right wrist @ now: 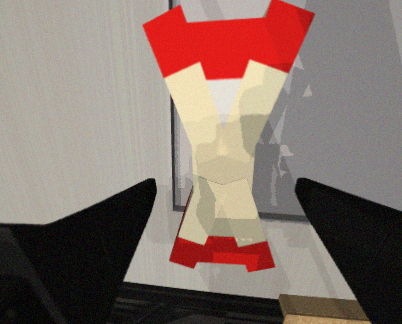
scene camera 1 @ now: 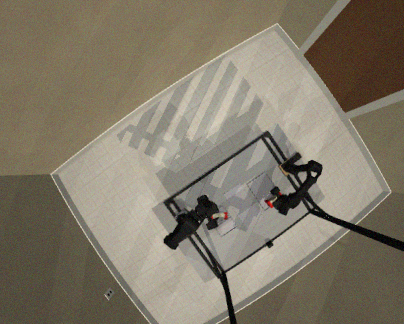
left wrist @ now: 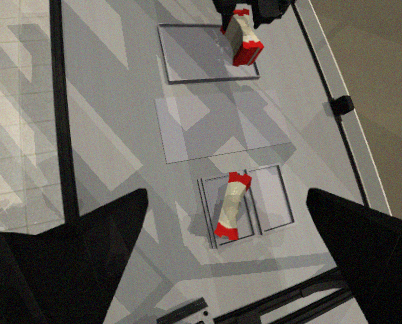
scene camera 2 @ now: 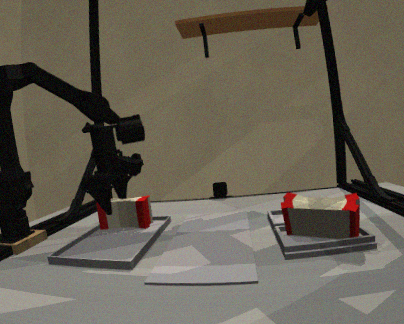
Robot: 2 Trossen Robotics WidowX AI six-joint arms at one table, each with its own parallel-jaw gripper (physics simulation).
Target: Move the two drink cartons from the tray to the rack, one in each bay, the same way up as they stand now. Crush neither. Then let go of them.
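Places are measured from the left arm's base along level axes (x back, y right, z up), in metres.
Pixels of known places: left gripper, fingertip midpoint: point(left wrist: 226, 196) point(scene camera 2: 310, 8); right gripper, fingertip midpoint: point(right wrist: 224, 184) point(scene camera 1: 276, 197) point(left wrist: 239, 29) point(scene camera 2: 117, 208); right arm's base, link origin: point(scene camera 1: 287, 167) point(scene camera 2: 16, 236).
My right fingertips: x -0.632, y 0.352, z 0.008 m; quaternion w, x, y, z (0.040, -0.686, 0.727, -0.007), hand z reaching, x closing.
Observation:
Behind a point stands the place of what it marks.
One red-and-cream carton point(scene camera 2: 320, 220) {x -0.217, y 0.143, z 0.005 m} point(left wrist: 232, 206) {x -0.212, y 0.149, z 0.035 m} stands upright in one bay of the rack point(scene camera 2: 330, 253) {x -0.214, y 0.111, z -0.041 m} point(left wrist: 286, 195) {x -0.181, y 0.316, z -0.028 m}, the left bay in the left wrist view. The rack's other bay is empty. The second carton point(scene camera 2: 125, 214) {x -0.607, y 0.338, z -0.004 m} point(left wrist: 244, 36) {x -0.587, y 0.337, z 0.030 m} point(right wrist: 223, 150) {x -0.603, y 0.352, z 0.030 m} stands upright at one end of the tray point(scene camera 2: 92, 263) {x -0.607, y 0.138, z -0.035 m} point(left wrist: 210, 81) {x -0.519, y 0.238, z -0.039 m}. My right gripper point(scene camera 2: 115, 204) {x -0.632, y 0.352, z 0.008 m} point(right wrist: 224, 184) {x -0.632, y 0.352, z 0.008 m} is open, its fingers low on either side of this carton, with gaps showing in the right wrist view. My left gripper point(left wrist: 226, 196) {x -0.251, y 0.044, z 0.301 m} is open and empty, above the rack and its carton.
A thin pale panel point(scene camera 2: 201, 275) point(left wrist: 225, 125) lies flat between tray and rack. Black frame bars point(left wrist: 62, 115) {x -0.497, y -0.114, z -0.024 m} edge the table. A small black block point(scene camera 2: 220, 189) {x -0.359, y 0.597, z -0.012 m} point(left wrist: 343, 105) {x -0.356, y 0.598, z -0.002 m} is at one edge. A brown shelf point(scene camera 2: 245, 22) hangs high behind.

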